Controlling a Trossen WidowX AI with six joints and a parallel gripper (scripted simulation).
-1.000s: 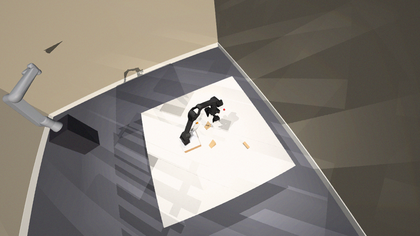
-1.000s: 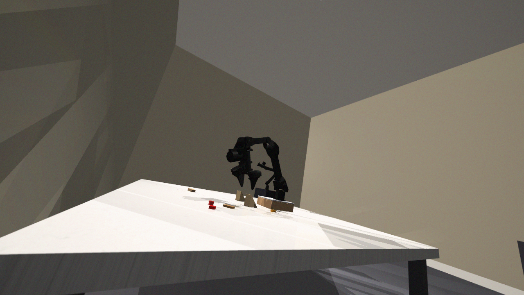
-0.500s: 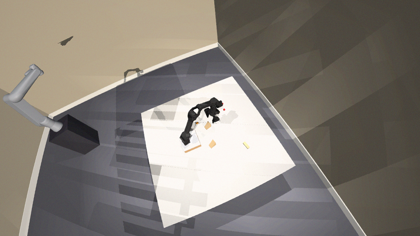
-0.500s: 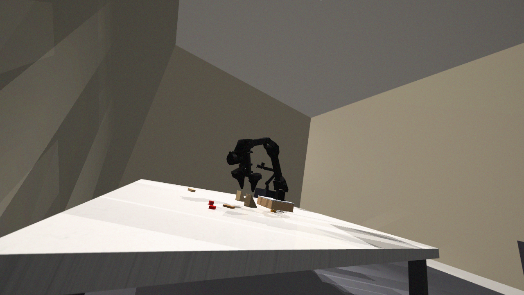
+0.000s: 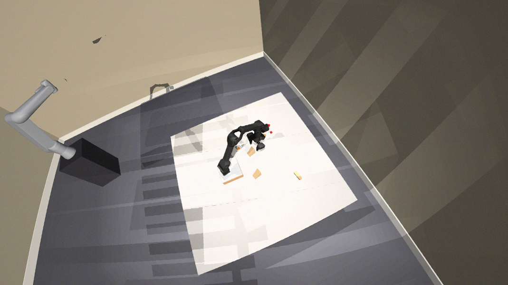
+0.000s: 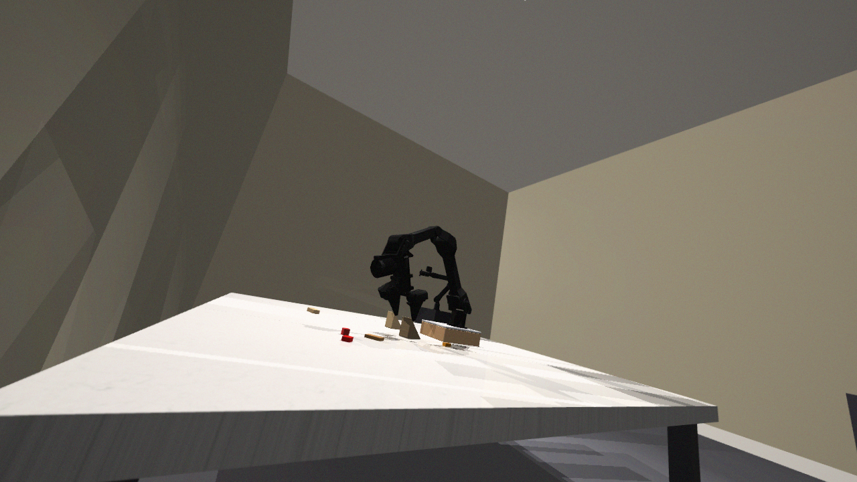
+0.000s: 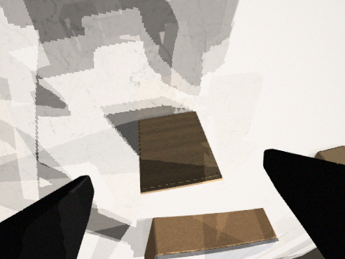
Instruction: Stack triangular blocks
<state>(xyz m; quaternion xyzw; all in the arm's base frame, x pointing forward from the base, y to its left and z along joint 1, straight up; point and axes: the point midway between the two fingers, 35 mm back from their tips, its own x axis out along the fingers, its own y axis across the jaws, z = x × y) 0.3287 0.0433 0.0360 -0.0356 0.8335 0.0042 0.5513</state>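
The orange bit lies 110 mm behind my gripper tip, 110 mm to the left of it and 50 mm below it.
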